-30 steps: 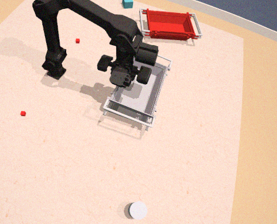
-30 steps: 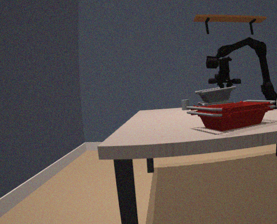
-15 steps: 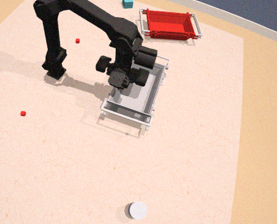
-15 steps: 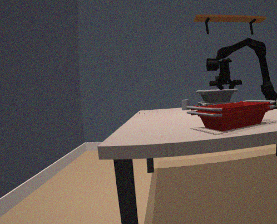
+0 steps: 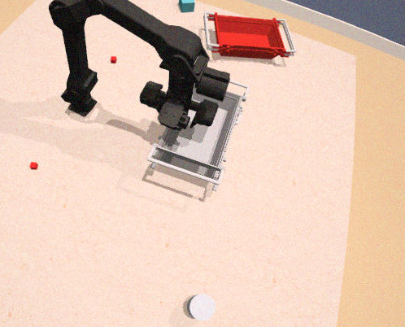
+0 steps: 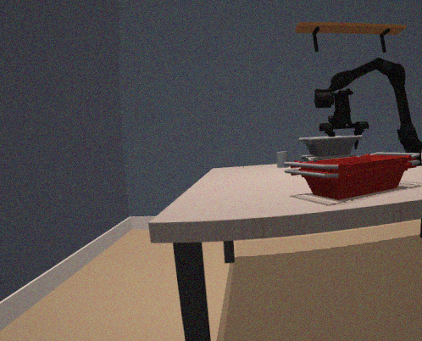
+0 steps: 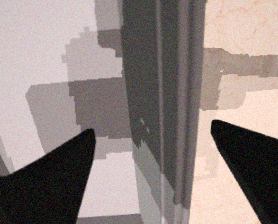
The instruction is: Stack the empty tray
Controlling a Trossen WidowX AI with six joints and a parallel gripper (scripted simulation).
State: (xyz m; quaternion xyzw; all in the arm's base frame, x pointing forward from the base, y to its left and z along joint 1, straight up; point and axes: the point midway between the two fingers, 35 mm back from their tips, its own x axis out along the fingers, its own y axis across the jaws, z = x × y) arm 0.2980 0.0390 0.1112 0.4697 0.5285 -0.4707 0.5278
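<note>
My gripper tip is now 70 mm short of the grey tray, 10 mm to the right of it and 30 mm below it. The rest, counted from my gripper tip: teal cube: 250 mm behind, 560 mm to the left, 60 mm below.
</note>
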